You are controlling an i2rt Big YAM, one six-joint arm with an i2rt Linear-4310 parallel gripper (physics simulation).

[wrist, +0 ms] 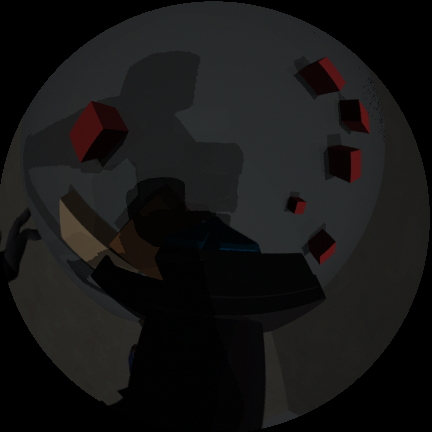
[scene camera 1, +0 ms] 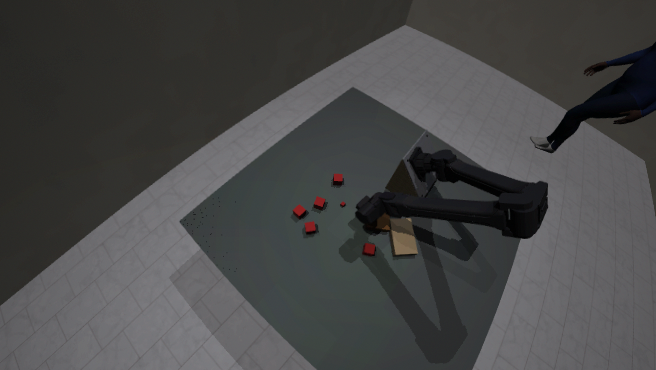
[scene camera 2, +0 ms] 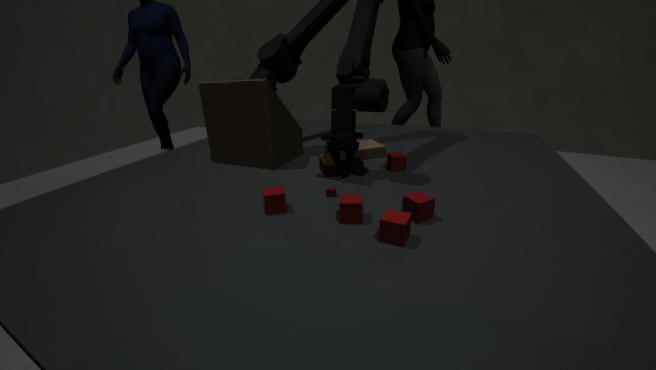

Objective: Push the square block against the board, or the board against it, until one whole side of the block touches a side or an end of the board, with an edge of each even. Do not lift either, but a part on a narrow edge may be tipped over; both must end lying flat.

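Frame: origin at the arm's base, x ahead, y left, z up, level; millimetres.
Seen in the pictures: gripper, between the fingertips: (wrist: 214,221) (scene camera 2: 342,174); arm's base, origin of its link: (scene camera 1: 417,163) (scene camera 2: 256,98).
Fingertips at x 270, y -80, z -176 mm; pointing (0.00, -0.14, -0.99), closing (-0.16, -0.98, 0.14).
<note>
Pixels of each thing's top centre, then the offset from my fingertips to it.
- light tan board, centre of its top: (wrist: 89,251) (scene camera 2: 355,145) (scene camera 1: 403,235) dx -16, dy +195, dz +21 mm
- smaller orange-brown square block, centre of its top: (wrist: 160,256) (scene camera 2: 340,157) (scene camera 1: 378,217) dx -24, dy +63, dz +21 mm
- red cube, centre of its top: (wrist: 82,130) (scene camera 2: 397,154) (scene camera 1: 369,248) dx +120, dy +100, dz +30 mm
A light tan board (scene camera 1: 404,238) (scene camera 2: 372,147) (wrist: 78,227) lies flat on the dark table, close to the arm's base. A smaller orange-brown square block (scene camera 1: 383,223) (scene camera 2: 326,158) (wrist: 135,247) lies flat by the board's left side, near its far end. They look close or touching, but I cannot tell whether the edges are even. My gripper (scene camera 1: 369,225) (scene camera 2: 341,169) (wrist: 214,221) is shut and empty. It points straight down, with its fingertips low at the block's outer side, and it hides part of the block.
Several red cubes (scene camera 1: 319,202) (scene camera 2: 351,208) (wrist: 348,163) are scattered left of the gripper. One red cube (scene camera 1: 368,249) (scene camera 2: 396,161) (wrist: 96,130) lies near the board. A slanted mount (scene camera 1: 415,177) (scene camera 2: 243,122) stands behind. People (scene camera 1: 611,100) (scene camera 2: 152,69) walk on the tiled floor.
</note>
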